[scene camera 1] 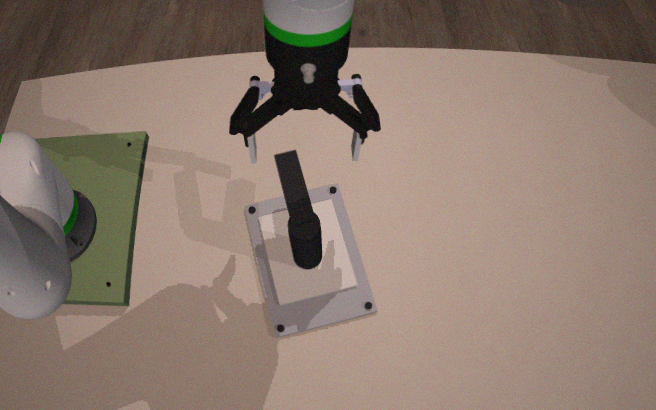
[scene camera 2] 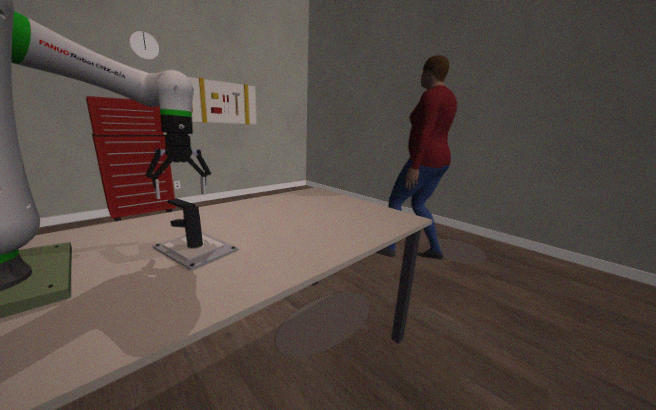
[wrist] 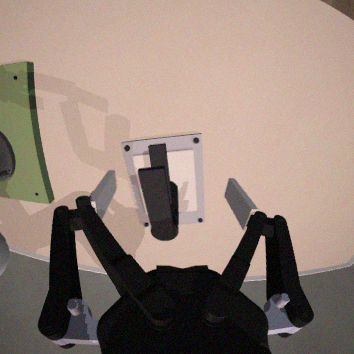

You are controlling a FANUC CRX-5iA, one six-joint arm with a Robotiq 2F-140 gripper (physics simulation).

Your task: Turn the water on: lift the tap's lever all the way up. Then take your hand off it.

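Frame: origin at the arm's base, x ahead, y left, z up, level; centimetres.
Seen in the pictures: gripper, fingertip midpoint: (scene camera 1: 304, 154) (scene camera 2: 181, 196) (wrist: 172, 183).
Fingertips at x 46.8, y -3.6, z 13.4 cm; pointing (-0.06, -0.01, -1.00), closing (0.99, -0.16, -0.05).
Observation:
A point is followed by its place in that frame.
A black tap (scene camera 1: 306, 247) {x 44.5, y -16.0, z 8.5 cm} (scene camera 2: 193, 230) {x 43.7, y -15.8, z 4.6 cm} (wrist: 174, 202) {x 46.5, y -12.1, z 5.7 cm} stands upright on a light base plate (scene camera 1: 358, 265) {x 52.6, y -16.9, z -2.4 cm} (scene camera 2: 173, 255) {x 37.1, y -14.4, z -2.4 cm} (wrist: 200, 175) {x 52.5, y -10.9, z -2.4 cm}. Its flat black lever (scene camera 1: 292, 177) {x 44.5, y -6.5, z 12.4 cm} (scene camera 2: 183, 204) {x 43.9, y -10.7, z 12.4 cm} (wrist: 156, 195) {x 44.5, y -5.9, z 12.4 cm} extends from the top of the body, tilted slightly up toward its free end in scene camera 2. A short spout (scene camera 2: 177, 223) {x 43.0, y -6.3, z 4.8 cm} (wrist: 158, 154) {x 44.4, y -2.8, z 4.8 cm} sticks out below the lever, on the same side. My gripper (scene camera 1: 304, 161) {x 46.8, y -3.6, z 13.3 cm} (scene camera 2: 180, 195) {x 46.8, y -3.6, z 13.3 cm} (wrist: 172, 183) {x 46.8, y -3.6, z 13.3 cm} is wide open and empty, pointing down. Its fingertips are above the lever's free end, apart from it. In the wrist view the lever appears between the fingers, nearer the left one.
The arm's base stands on a green board (scene camera 1: 117, 225) {x 11.7, y -1.7, z -0.6 cm} (scene camera 2: 60, 275) {x 11.9, y -7.7, z -0.6 cm} (wrist: 30, 150) {x 13.1, y -1.0, z -0.7 cm} left of the tap. Beyond the table (scene camera 1: 475, 250) {x 73.5, y -18.9, z -3.2 cm} (scene camera 2: 300, 235) {x 77.2, y -32.9, z -3.2 cm} (wrist: 260, 100) {x 65.3, y 5.3, z -3.2 cm} are a red tool cabinet (scene camera 2: 132, 175) and a person (scene camera 2: 434, 130) in a red top. The arm's shadow falls across the table and plate.

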